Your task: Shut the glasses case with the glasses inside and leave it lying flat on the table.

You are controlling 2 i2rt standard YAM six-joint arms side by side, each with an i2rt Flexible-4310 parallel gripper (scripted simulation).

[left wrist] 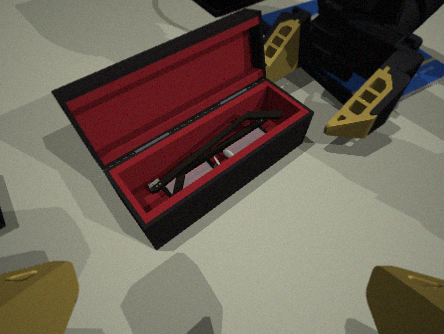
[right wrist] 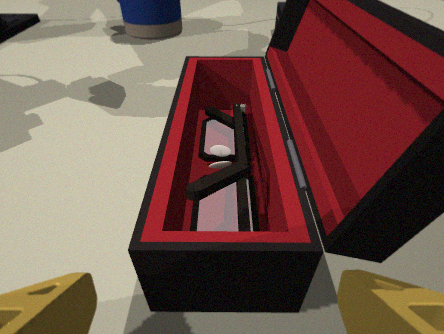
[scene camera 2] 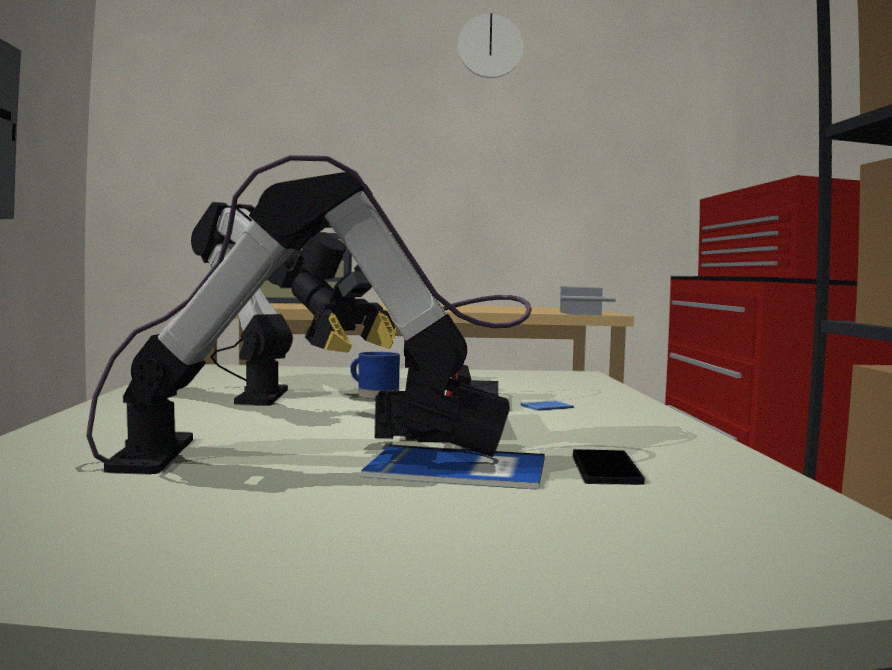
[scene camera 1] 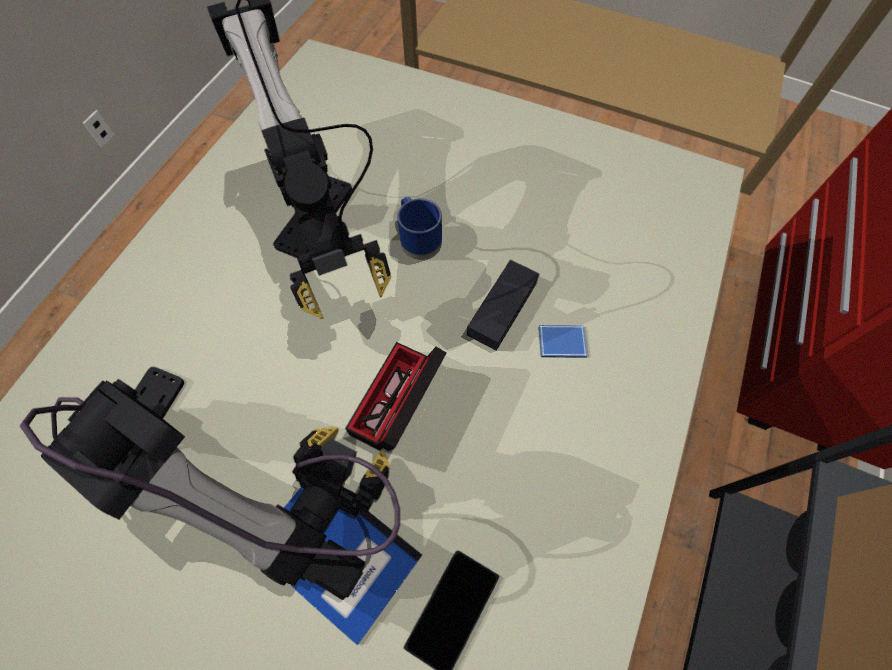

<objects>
left gripper: left wrist; scene camera 2; scene camera 1 352, 307; not seen in the right wrist view (out of frame)
same spot on left gripper: [left wrist: 50, 290] = [scene camera 2: 388, 339]
</objects>
